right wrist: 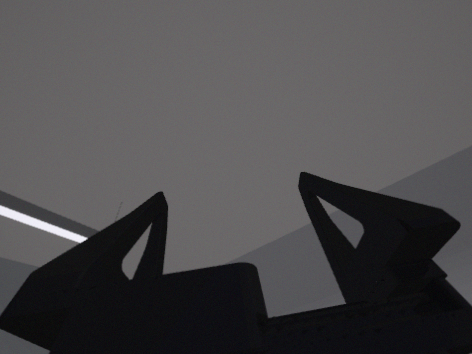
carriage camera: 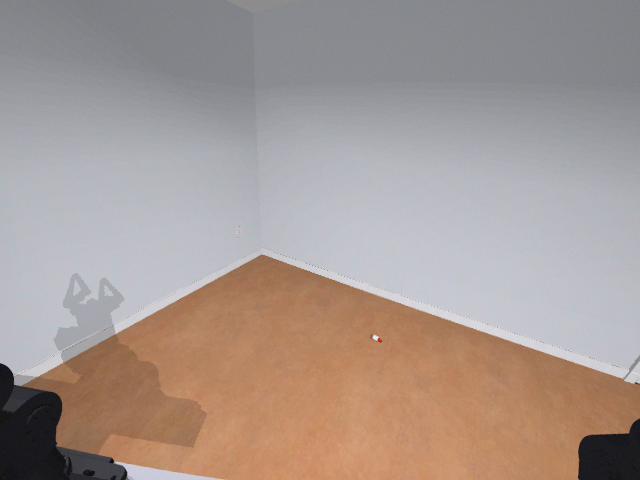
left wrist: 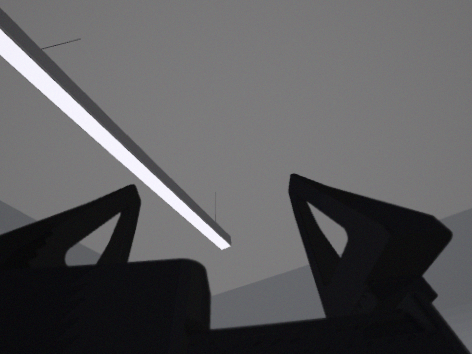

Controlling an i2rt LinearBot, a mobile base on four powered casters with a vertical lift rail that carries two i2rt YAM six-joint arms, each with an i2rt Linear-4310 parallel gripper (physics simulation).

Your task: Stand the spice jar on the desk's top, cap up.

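Places are measured from the left arm's base along level axes (x ahead, y left, z up), in millimetres.
Pixels of known places: left gripper, between the fingertips: [left wrist: 214,187]; right gripper, between the fingertips: [right wrist: 233,188].
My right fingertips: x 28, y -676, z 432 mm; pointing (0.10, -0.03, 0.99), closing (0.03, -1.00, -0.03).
Behind a point stands the place of what it marks.
A small white jar with a red cap [carriage camera: 376,338] @[y -746, x 1378, z -1037 mm] lies on its side on the brown floor in the carriage camera, right of the middle, with its red end toward the lower right. The desk does not show in any view. My left gripper [left wrist: 214,187] @[y -1, x 26, z 439 mm] is open and empty, pointing up toward the ceiling in the left wrist view. My right gripper [right wrist: 233,188] @[y -676, x 28, z 432 mm] is open and empty, also pointing up toward the ceiling in the right wrist view. Both are far from the jar.
Two grey walls meet in a corner at the back, with a white baseboard [carriage camera: 439,311] @[y -1341, x 1712, z -1013 mm] along the floor [carriage camera: 320,403] @[y -352, x 853, z -1070 mm]. An outlet [carriage camera: 238,231] @[y 617, x 2385, z -663 mm] is on the left wall. The robot's shadow falls at the left. A hanging lamp [left wrist: 125,155] @[y 347, x 356, z 1008 mm] [right wrist: 42,225] @[y 208, x 630, z 1008 mm] shows in both wrist views.
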